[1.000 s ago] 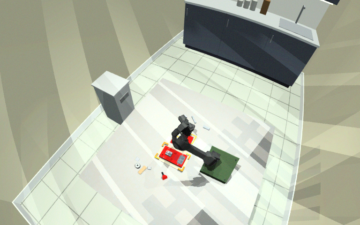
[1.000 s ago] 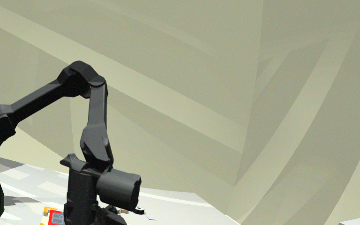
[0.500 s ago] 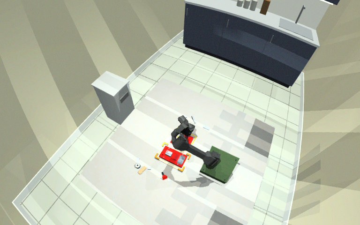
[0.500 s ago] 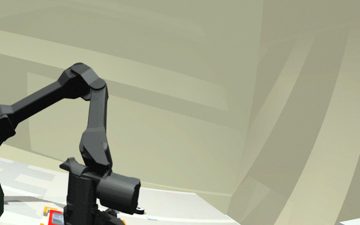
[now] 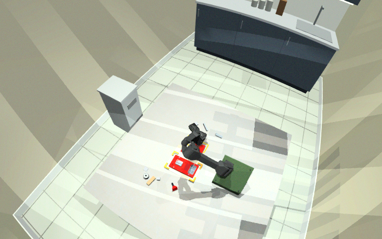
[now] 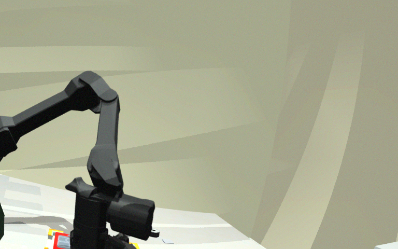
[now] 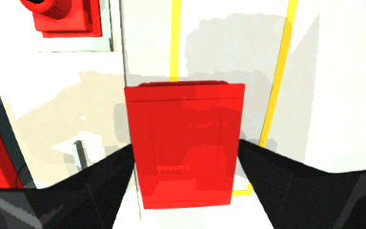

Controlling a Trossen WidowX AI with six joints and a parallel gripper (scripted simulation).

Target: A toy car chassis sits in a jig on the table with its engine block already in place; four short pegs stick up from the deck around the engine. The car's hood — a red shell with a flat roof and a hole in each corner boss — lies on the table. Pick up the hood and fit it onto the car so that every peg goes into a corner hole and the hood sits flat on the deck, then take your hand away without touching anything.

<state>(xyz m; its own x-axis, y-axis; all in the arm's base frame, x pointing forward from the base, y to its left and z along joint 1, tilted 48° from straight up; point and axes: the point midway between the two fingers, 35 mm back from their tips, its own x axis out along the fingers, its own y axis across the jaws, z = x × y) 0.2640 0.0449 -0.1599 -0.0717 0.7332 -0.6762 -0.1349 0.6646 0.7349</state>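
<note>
The grey engine block is 20 cm to the left of my gripper tip, 5 cm ahead of it and 1 cm above it. Round my gripper tip: tan block 42 cm to the left, 14 cm ahead; red hood right at my gripper tip.
</note>
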